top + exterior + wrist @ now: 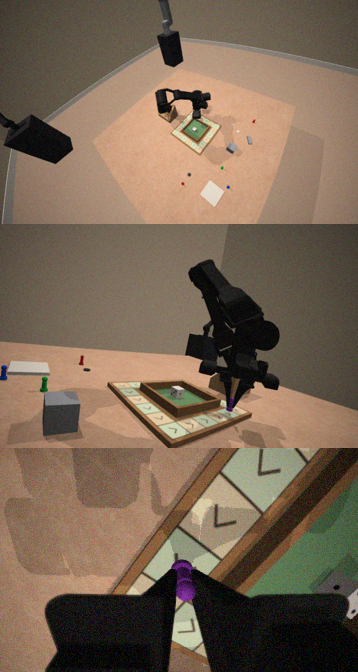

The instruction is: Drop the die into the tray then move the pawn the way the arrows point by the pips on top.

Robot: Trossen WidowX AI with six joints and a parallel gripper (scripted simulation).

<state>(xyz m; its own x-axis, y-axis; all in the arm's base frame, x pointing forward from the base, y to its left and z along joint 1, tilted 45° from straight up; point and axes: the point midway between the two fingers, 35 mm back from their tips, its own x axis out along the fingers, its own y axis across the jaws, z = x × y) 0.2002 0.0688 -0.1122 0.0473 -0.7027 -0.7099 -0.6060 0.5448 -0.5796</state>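
Right now the purple pawn is 10 mm above my gripper tip. Also, from my gripper tip: grey cube 360 mm ahead, 80 mm to the right; white die 120 mm to the right, 70 mm ahead; green dice tray 110 mm to the right, 70 mm ahead, 20 mm below.
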